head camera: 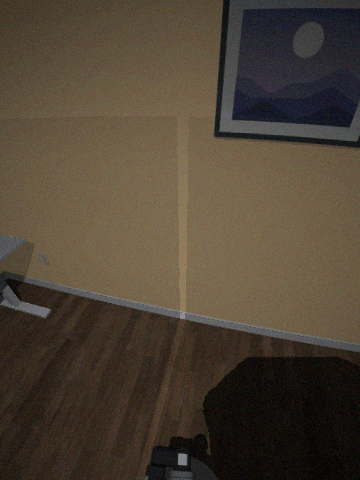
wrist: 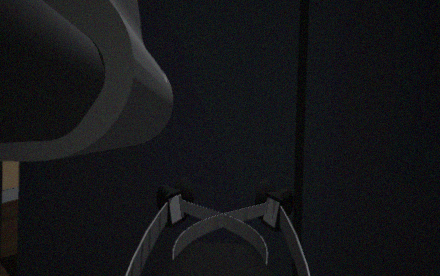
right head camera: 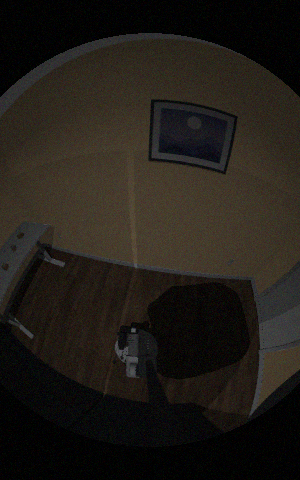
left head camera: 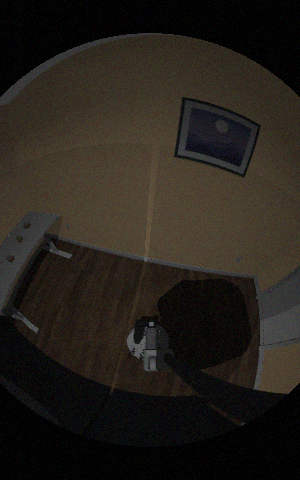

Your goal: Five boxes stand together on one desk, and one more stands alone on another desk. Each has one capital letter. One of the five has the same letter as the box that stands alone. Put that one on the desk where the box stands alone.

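Frame: origin at the robot's base, x ahead, y right, z down, level; millimetres.
Seen in the pictures: gripper, between the fingertips: [wrist: 224,193] [right head camera: 119,364] [left head camera: 134,359].
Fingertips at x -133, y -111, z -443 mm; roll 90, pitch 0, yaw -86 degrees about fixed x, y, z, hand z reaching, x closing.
Observation:
Offsets run from my fingertips to a thing's top centre. "*": to the spot under its first point. Level surfaces: height alone.
Part of a grey desk {dz -249 mm} [head camera: 10,244] [left head camera: 42,225] [right head camera: 37,234] shows at the left edge of the head views. On it three small brown boxes can be made out: a far box {dz -299, dx +1079, dy -1461 mm} [left head camera: 27,225] [right head camera: 20,235], a middle box {dz -299, dx +859, dy -1427 mm} [left head camera: 19,239] [right head camera: 13,248] and a near box {dz -299, dx +587, dy -1371 mm} [left head camera: 10,258] [right head camera: 5,266]. Their letters cannot be read. The other desk and its lone box cannot be made out. My gripper [wrist: 224,193] is open and empty in the wrist view, in front of a dark surface, away from the desk and boxes.
A dark panel [wrist: 370,125] with a vertical seam fills much of the wrist view. A tan wall [head camera: 100,200] with a framed picture [head camera: 295,70] [left head camera: 217,135] [right head camera: 192,135] stands ahead. A grey door {* dz +12, dx -37, dy +1752 mm} [left head camera: 282,320] [right head camera: 282,325] is at the right. A dark shadow lies on the wood floor.

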